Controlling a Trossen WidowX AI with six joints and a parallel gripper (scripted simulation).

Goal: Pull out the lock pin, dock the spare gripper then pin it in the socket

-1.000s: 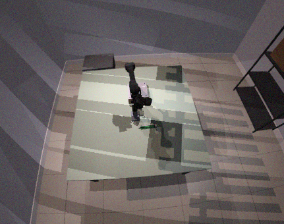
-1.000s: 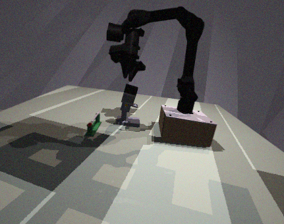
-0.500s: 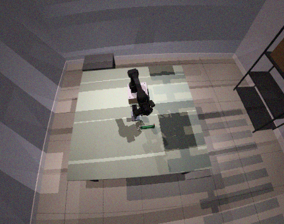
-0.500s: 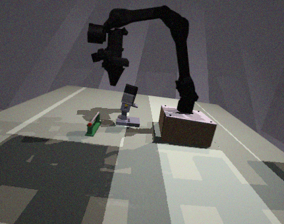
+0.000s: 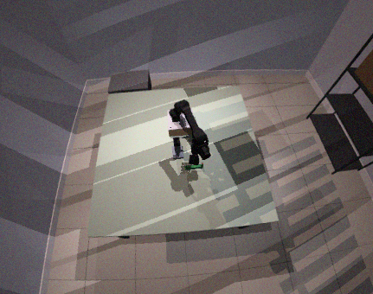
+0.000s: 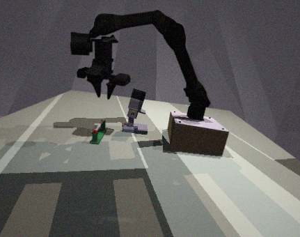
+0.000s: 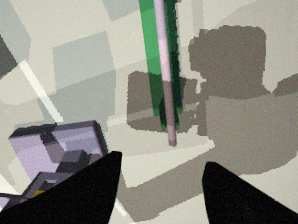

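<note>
Now: the green cradle 10 mm ahead of my gripper tip, 10 mm to the left of it and 130 mm below it. Also, from my gripper tip: socket 120 mm behind, 90 mm to the right, 100 mm below; spare gripper 120 mm behind, 100 mm to the right, 30 mm below.
</note>
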